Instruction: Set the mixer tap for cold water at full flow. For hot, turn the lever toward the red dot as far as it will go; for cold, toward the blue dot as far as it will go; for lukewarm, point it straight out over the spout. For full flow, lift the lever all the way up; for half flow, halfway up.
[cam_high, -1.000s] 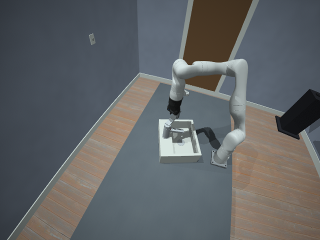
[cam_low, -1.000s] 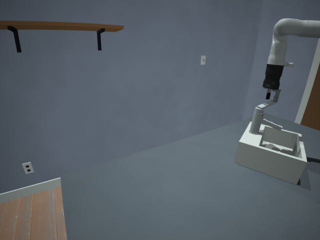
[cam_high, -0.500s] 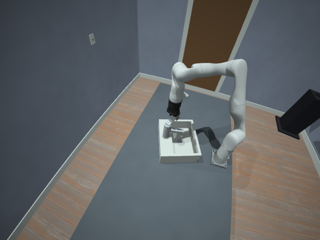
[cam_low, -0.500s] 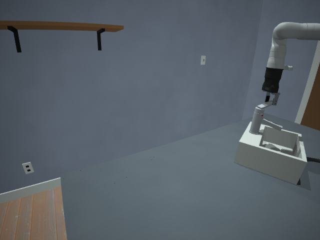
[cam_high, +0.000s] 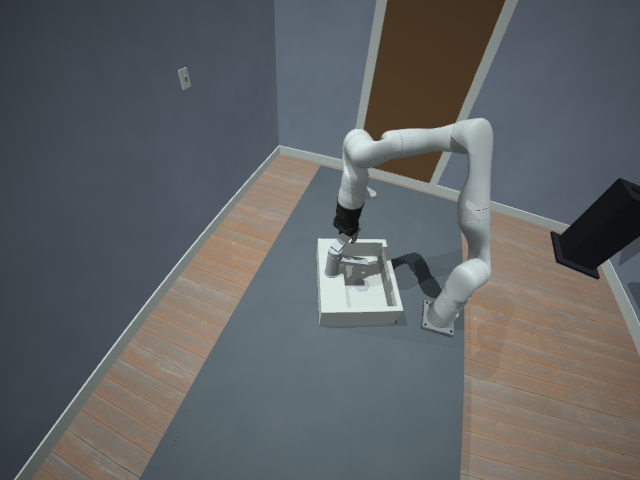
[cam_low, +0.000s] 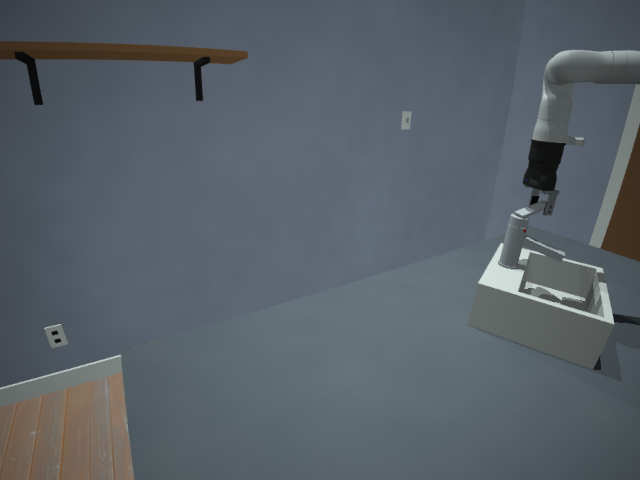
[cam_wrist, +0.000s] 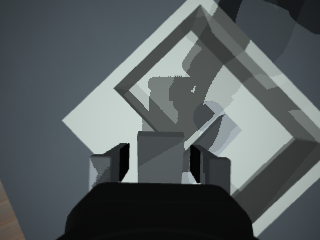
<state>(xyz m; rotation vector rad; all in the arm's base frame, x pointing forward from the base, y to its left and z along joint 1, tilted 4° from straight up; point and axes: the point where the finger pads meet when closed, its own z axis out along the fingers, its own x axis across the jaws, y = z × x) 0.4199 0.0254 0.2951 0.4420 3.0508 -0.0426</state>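
Now: the flat lever 10 mm ahead of my hand, 20 mm to the left of it and 10 mm below it. From my hand the other things lie so: white basin (90 mm behind, 260 mm below); then grey mixer tap (40 mm to the left, 60 mm below).
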